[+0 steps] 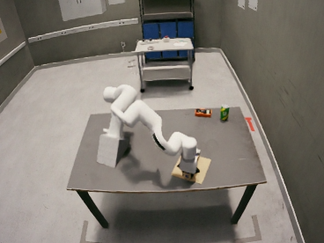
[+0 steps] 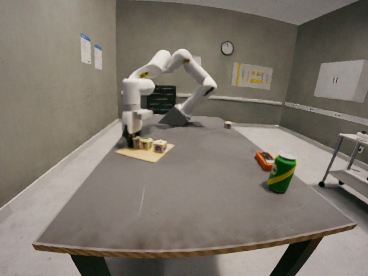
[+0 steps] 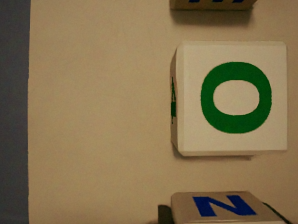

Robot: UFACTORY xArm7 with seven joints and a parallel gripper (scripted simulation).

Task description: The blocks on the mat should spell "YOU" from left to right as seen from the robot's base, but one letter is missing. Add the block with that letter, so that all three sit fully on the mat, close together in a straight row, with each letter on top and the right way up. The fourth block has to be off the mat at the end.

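My hand is 20 mm short of the tan mat, 70 mm to the right of it and 20 mm above it. The rest, counted from my hand: green can: 250 mm ahead, 570 mm to the left, 40 mm above; then orange device: 80 mm ahead, 610 mm to the left, 10 mm below; then block: 480 mm behind, 550 mm to the left.
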